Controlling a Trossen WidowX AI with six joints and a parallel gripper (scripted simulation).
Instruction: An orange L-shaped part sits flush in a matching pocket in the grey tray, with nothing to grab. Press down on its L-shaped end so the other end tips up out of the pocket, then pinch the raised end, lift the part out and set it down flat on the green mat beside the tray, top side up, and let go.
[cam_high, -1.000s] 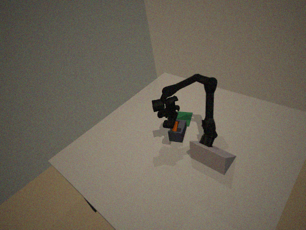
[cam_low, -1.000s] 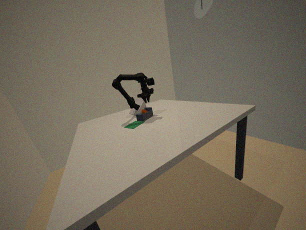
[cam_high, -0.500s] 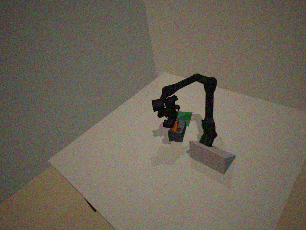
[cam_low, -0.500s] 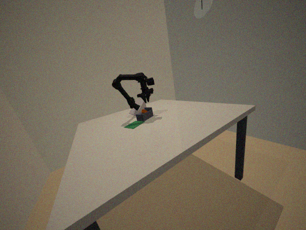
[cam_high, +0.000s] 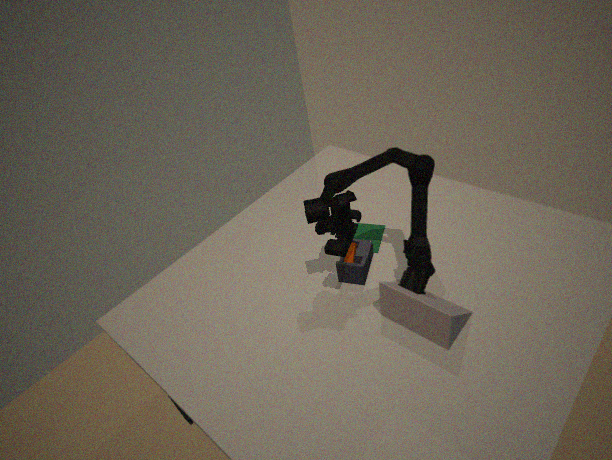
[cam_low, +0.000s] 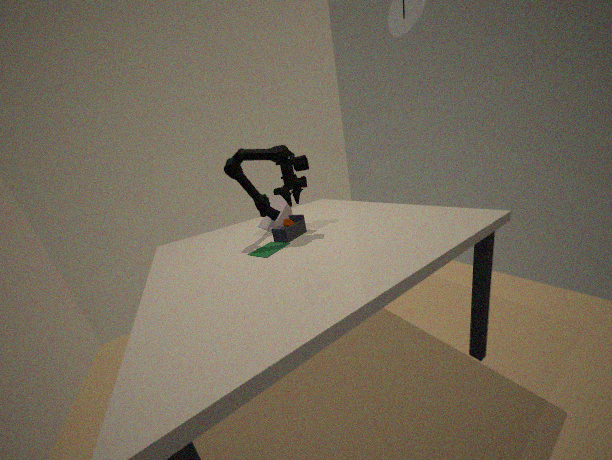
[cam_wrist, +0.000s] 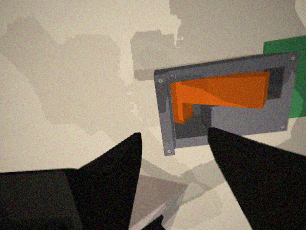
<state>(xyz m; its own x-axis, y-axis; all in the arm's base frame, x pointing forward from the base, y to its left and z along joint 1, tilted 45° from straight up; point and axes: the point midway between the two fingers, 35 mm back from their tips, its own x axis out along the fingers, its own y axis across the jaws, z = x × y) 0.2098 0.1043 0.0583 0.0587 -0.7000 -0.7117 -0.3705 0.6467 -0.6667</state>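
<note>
Now: the orange L-shaped part 10 mm ahead of my gripper tip, 40 mm to the right of it and 100 mm below it. Also, from my gripper tip: green mat: 90 mm ahead, 200 mm to the right, 160 mm below.
</note>
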